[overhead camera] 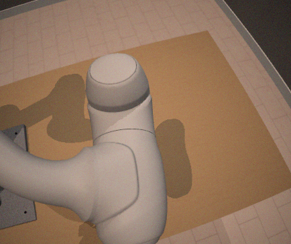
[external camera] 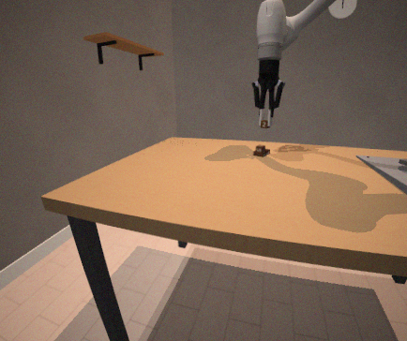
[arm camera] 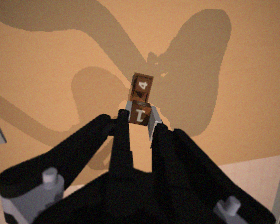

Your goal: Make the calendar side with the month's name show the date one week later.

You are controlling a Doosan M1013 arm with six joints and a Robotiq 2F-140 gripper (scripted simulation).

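Now: hand 2 cm to the right of the tray and 14 cm above it. Also, from my hand: cube: 3 cm below.
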